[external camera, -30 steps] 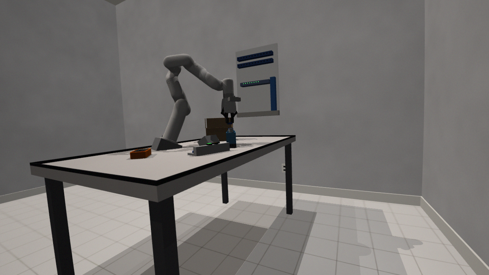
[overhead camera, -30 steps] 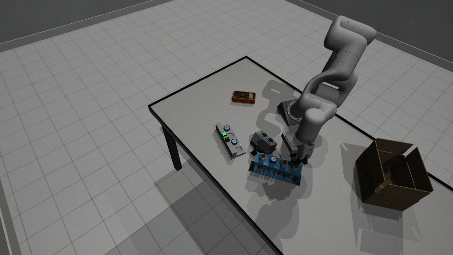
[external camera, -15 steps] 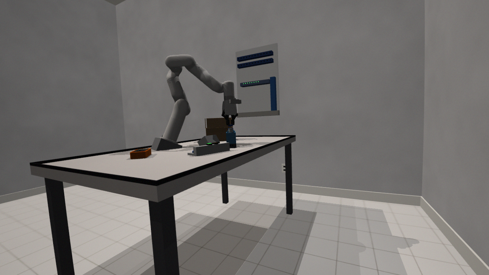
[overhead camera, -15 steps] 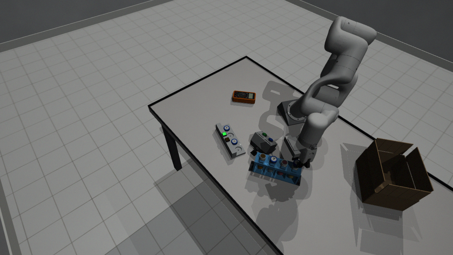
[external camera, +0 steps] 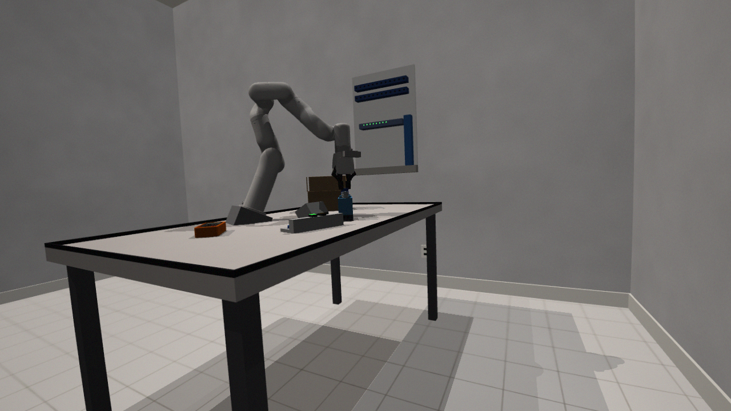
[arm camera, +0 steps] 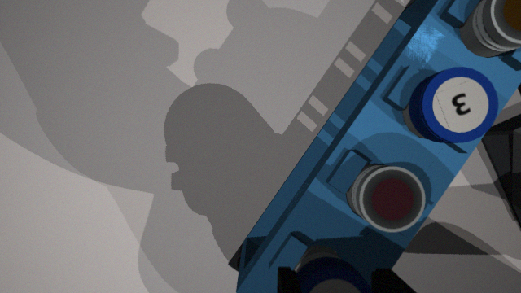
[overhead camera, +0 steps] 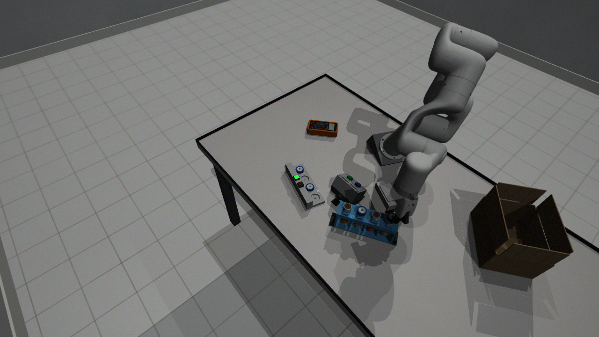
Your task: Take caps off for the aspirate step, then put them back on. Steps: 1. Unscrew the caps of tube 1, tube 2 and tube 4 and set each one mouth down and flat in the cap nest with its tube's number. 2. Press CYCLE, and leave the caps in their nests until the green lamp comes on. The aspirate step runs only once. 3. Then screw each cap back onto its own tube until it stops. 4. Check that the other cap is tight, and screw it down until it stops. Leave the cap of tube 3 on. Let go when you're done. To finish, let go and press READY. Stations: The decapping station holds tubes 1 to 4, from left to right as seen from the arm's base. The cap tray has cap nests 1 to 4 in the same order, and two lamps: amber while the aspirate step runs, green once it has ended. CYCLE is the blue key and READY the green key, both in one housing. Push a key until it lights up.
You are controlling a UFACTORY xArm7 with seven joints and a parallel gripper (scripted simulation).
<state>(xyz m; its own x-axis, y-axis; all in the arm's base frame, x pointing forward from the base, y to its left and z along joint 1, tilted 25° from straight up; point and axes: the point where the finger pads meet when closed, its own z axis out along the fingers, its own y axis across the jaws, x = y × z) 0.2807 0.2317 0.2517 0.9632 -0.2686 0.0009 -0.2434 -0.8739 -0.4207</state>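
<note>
Right now my hand is 70 mm short of the cap 3, 80 mm to the left of it and 30 mm above it. The rest, counted from my hand: blue key (20 mm behind, 200 mm to the right, 80 mm below); then cap 1 (20 mm below); then key housing (10 mm ahead, 220 mm to the right, 100 mm below).
</note>
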